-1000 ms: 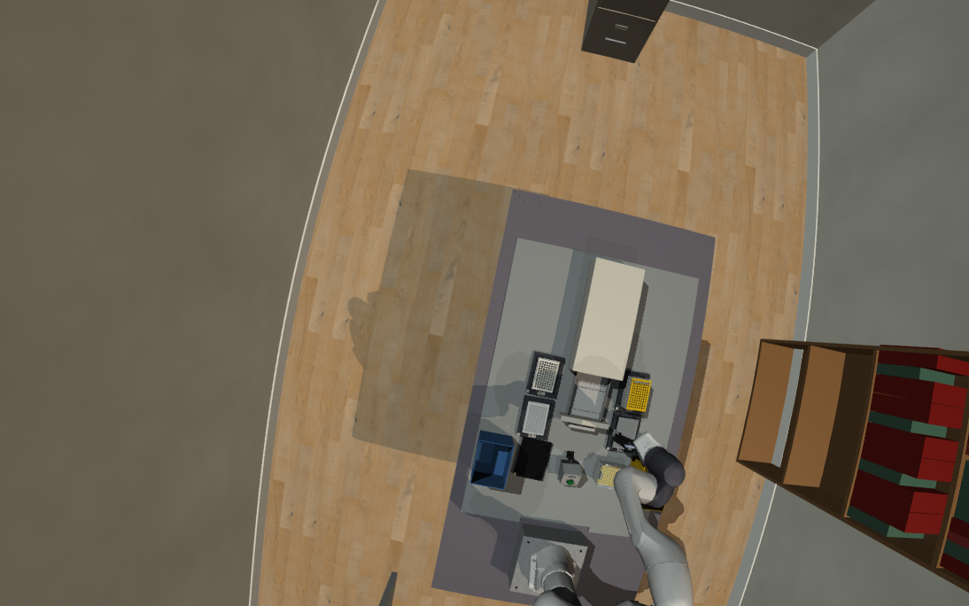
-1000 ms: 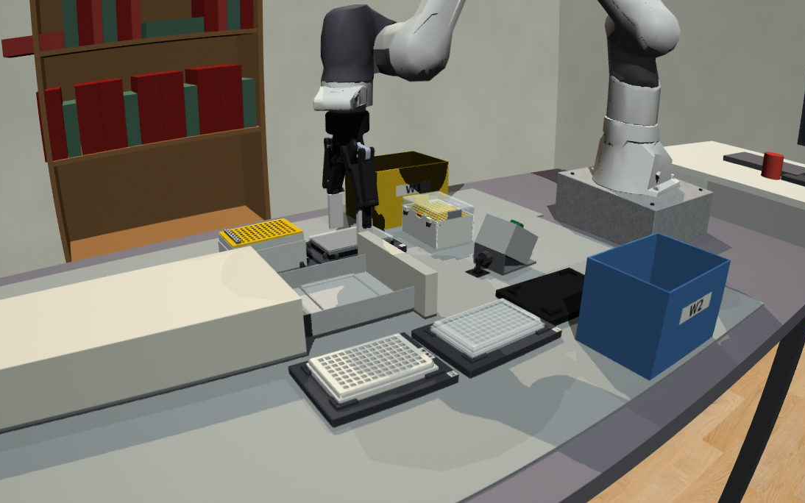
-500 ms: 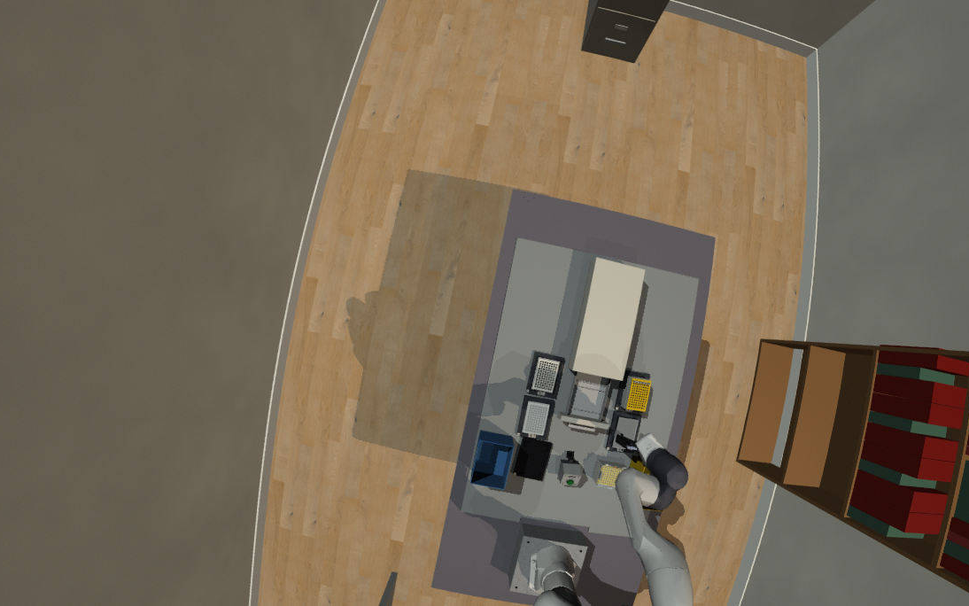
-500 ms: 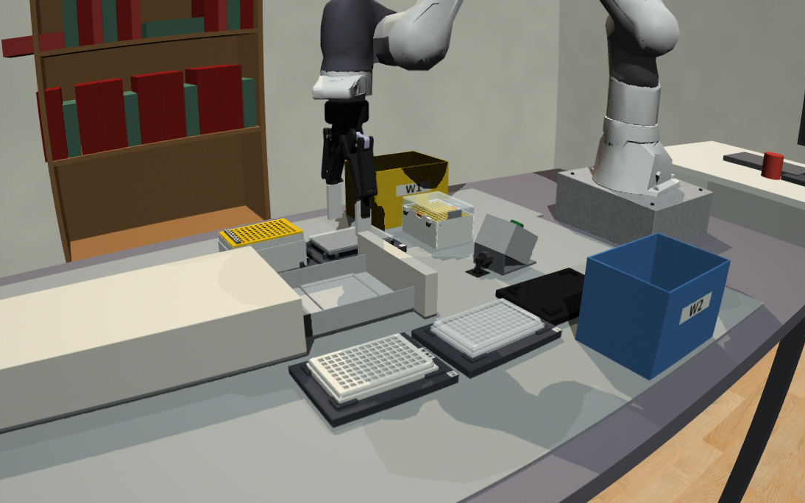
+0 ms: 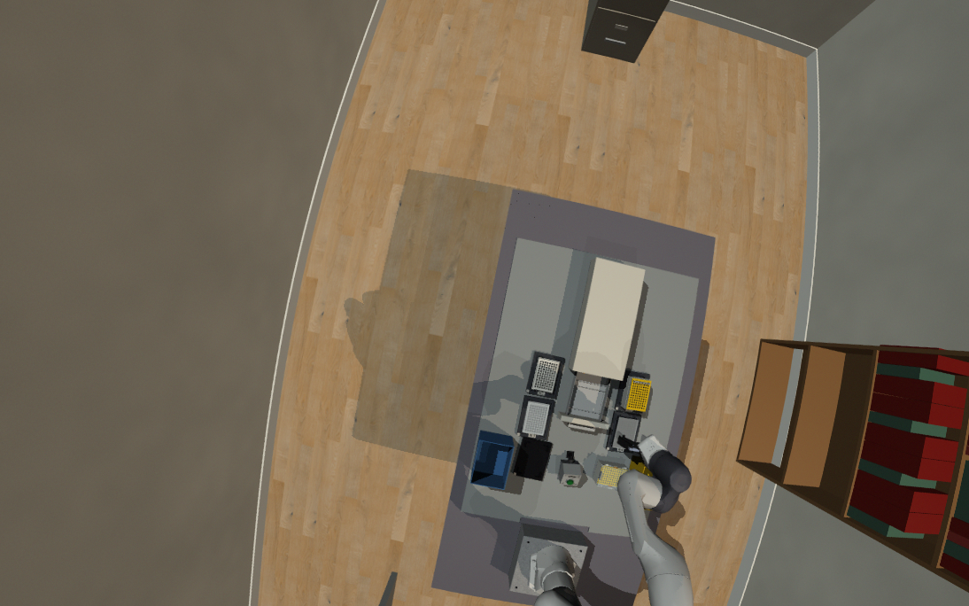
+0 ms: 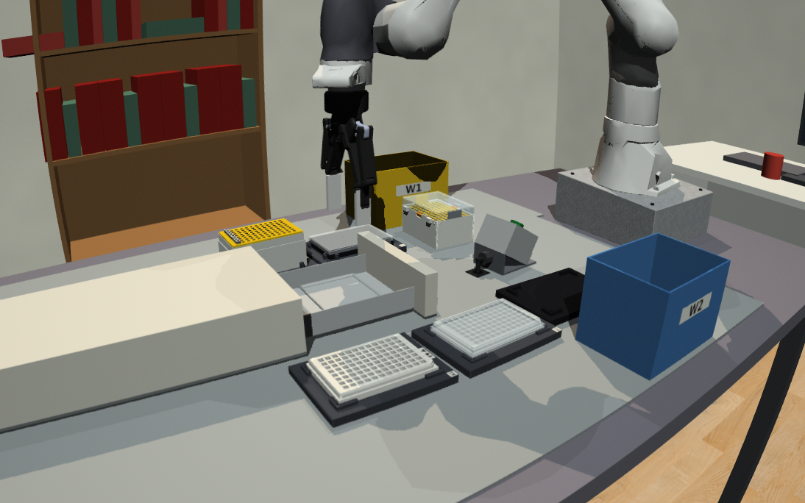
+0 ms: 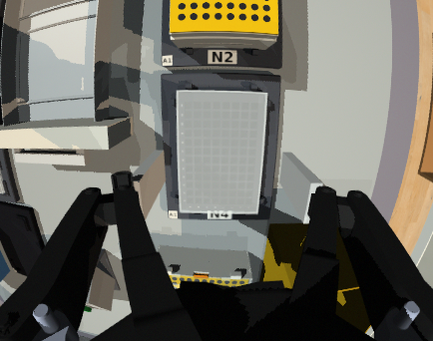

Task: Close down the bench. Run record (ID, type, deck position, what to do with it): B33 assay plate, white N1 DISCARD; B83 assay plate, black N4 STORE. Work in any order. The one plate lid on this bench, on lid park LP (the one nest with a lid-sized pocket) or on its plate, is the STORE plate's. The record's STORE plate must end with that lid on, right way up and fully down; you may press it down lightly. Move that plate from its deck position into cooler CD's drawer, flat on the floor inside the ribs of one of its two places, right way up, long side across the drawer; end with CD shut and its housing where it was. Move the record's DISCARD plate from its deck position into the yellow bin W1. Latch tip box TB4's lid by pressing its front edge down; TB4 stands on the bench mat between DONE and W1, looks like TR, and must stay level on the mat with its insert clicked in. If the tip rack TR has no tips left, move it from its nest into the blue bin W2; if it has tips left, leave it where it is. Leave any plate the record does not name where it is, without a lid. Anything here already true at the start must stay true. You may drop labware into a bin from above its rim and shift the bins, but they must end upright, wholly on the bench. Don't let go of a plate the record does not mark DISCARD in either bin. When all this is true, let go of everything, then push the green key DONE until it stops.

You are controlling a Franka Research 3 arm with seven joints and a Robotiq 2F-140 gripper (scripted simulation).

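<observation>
The clear plate lid lies 60 mm below my hand. The rest, counted from my hand: black plate: 70 mm below; tip rack TR: 160 mm ahead, 30 mm below; nest N4: 80 mm below.
</observation>
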